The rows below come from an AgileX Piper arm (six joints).
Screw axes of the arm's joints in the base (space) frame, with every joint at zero. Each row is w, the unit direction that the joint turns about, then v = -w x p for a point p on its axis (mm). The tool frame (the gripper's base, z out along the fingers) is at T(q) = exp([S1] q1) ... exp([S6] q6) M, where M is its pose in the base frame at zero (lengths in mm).
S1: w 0 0 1 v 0 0 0
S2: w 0 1 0 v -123 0 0
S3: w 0 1 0 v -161.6 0 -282.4
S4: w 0.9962 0 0.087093 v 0 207.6 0
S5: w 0 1 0 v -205.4 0 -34.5
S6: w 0.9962 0 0.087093 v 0 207.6 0
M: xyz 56.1 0 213.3 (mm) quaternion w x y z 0.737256 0 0.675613 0
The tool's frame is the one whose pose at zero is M.
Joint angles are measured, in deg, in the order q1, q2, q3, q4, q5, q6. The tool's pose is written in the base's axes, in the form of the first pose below.
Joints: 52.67 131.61 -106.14 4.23 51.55 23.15
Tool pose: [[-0.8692, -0.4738, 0.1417, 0.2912], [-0.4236, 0.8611, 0.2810, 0.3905], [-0.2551, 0.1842, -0.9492, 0.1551], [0, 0, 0, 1]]
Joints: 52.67 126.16 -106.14 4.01 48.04 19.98
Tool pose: [[-0.8101, -0.5378, 0.2336, 0.2915], [-0.4276, 0.8145, 0.3921, 0.3901], [-0.4012, 0.2177, -0.8898, 0.2036], [0, 0, 0, 1]]
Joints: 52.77 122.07 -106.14 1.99 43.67 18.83
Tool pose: [[-0.7412, -0.5838, 0.3314, 0.2921], [-0.4030, 0.7818, 0.4758, 0.3881], [-0.5368, 0.2191, -0.8148, 0.2418], [0, 0, 0, 1]]
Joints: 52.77 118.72 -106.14 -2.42 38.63 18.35
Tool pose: [[-0.6411, -0.6290, 0.4397, 0.2947], [-0.3755, 0.7567, 0.5351, 0.3839], [-0.6693, 0.1779, -0.7214, 0.2752], [0, 0, 0, 1]]
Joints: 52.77 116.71 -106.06 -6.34 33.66 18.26
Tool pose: [[-0.5442, -0.6607, 0.5170, 0.2970], [-0.3458, 0.7382, 0.5793, 0.3816], [-0.7644, 0.1365, -0.6302, 0.2978], [0, 0, 0, 1]]
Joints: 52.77 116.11 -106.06 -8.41 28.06 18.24
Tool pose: [[-0.4648, -0.6843, 0.5618, 0.2996], [-0.3025, 0.7191, 0.6256, 0.3839], [-0.8321, 0.1208, -0.5413, 0.3102], [0, 0, 0, 1]]
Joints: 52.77 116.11 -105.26 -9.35 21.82 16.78
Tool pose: [[-0.3830, -0.7155, 0.5842, 0.3016], [-0.2719, 0.6917, 0.6690, 0.3878], [-0.8828, 0.0974, -0.4595, 0.3141], [0, 0, 0, 1]]
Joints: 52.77 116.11 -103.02 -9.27 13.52 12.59
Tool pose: [[-0.2690, -0.7592, 0.5927, 0.3022], [-0.2511, 0.6494, 0.7178, 0.3920], [-0.9298, 0.0443, -0.3653, 0.3129], [0, 0, 0, 1]]
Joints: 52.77 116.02 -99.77 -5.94 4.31 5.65
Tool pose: [[-0.1583, -0.7924, 0.5891, 0.3009], [-0.2162, 0.6099, 0.7624, 0.3948], [-0.9634, -0.0067, -0.2679, 0.3081], [0, 0, 0, 1]]
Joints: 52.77 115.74 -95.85 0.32 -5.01 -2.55
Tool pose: [[-0.0728, -0.7994, 0.5964, 0.2995], [-0.1601, 0.5996, 0.7841, 0.3941], [-0.9844, -0.0384, -0.1716, 0.3018], [0, 0, 0, 1]]
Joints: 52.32 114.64 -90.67 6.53 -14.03 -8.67
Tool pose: [[-0.0220, -0.7759, 0.6305, 0.3001], [-0.0951, 0.6294, 0.7712, 0.3844], [-0.9952, -0.0430, -0.0877, 0.2949], [0, 0, 0, 1]]
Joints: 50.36 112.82 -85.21 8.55 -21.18 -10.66
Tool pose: [[0.0160, -0.7348, 0.6781, 0.3073], [-0.0538, 0.6766, 0.7344, 0.3633], [-0.9984, -0.0483, -0.0287, 0.2896], [0, 0, 0, 1]]
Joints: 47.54 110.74 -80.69 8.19 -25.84 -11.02
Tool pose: [[0.0506, -0.6926, 0.7195, 0.3170], [-0.0385, 0.7186, 0.6944, 0.3380], [-0.9980, -0.0629, 0.0097, 0.2881], [0, 0, 0, 1]]
